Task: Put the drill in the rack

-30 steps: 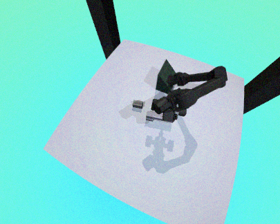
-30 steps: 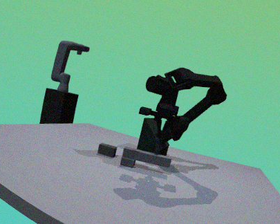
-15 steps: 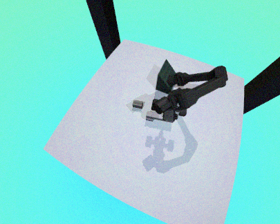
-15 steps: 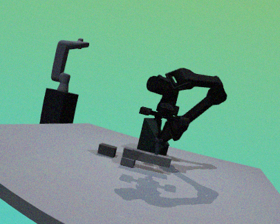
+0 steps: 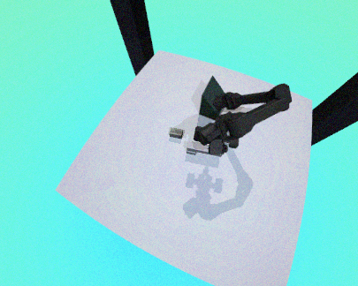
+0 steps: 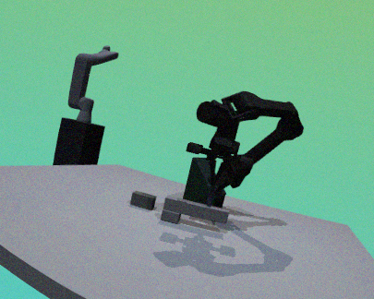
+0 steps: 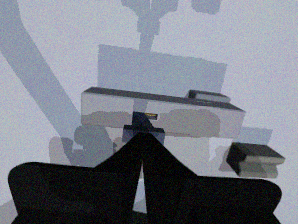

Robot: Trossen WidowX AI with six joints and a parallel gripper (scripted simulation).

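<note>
My gripper tip is 30 mm above the key. The rest, counted from my gripper tip: rack 210 mm to the right, 110 mm below, 40 mm behind; then drill 80 mm below, 50 mm to the right.
</note>
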